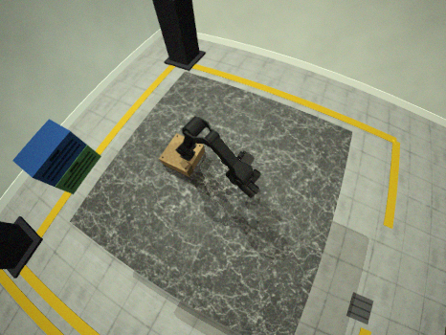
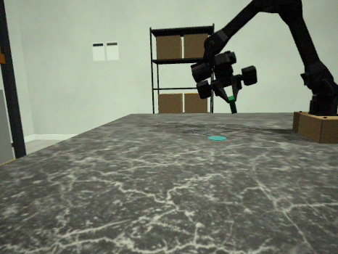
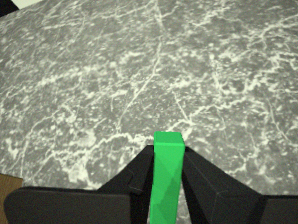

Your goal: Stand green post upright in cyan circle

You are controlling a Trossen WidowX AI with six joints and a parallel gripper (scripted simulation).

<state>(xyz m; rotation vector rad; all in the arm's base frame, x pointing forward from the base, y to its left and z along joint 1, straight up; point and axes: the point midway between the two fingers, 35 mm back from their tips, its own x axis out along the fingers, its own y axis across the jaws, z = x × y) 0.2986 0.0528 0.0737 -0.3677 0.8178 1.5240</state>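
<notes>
Right now the cyan circle is 4 cm ahead of my hand, 1 cm to the right of it and 14 cm below it. Round my hand: green post 1 cm behind, 1 cm to the left, 3 cm below.
</notes>
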